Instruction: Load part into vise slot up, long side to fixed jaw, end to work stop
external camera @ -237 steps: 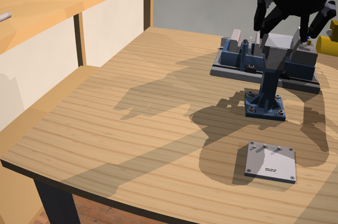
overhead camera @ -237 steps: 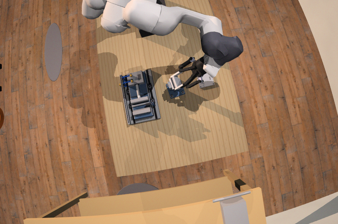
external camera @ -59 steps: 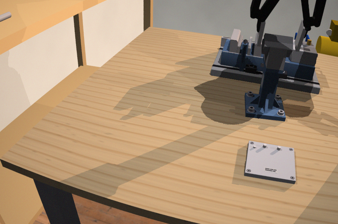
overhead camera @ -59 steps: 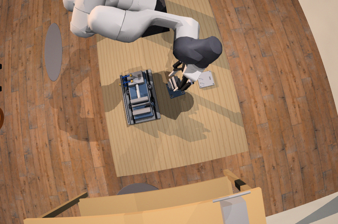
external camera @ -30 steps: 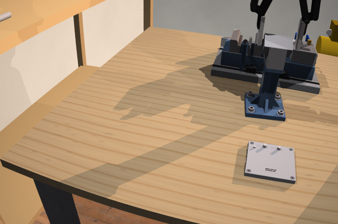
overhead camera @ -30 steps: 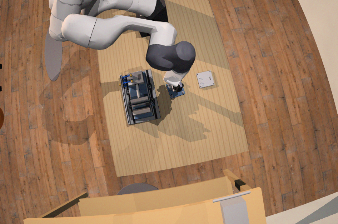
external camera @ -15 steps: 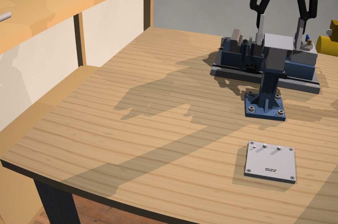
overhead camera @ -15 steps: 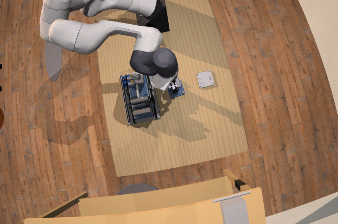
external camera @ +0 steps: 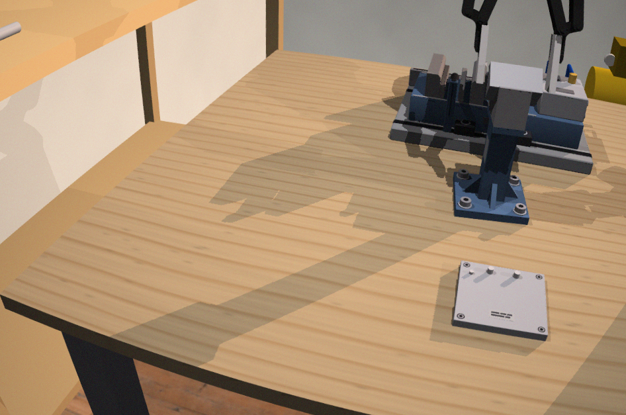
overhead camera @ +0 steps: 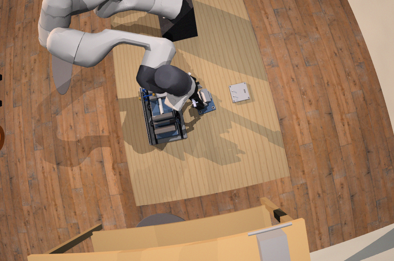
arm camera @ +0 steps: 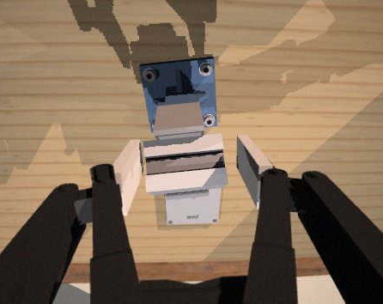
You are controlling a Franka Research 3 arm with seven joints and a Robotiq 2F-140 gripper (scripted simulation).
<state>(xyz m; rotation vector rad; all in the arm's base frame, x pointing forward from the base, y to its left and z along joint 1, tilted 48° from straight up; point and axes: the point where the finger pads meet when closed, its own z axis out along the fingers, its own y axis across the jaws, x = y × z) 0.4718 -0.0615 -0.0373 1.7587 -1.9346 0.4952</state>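
Now: hand 2 cm above the part and 1 cm to the right of it. Round my hand: work stop (16 cm to the right, 9 cm below, 6 cm ahead); then v-block post (12 cm below, 1 cm to the left); then work stop post (14 cm to the right, 12 cm below, 6 cm ahead).
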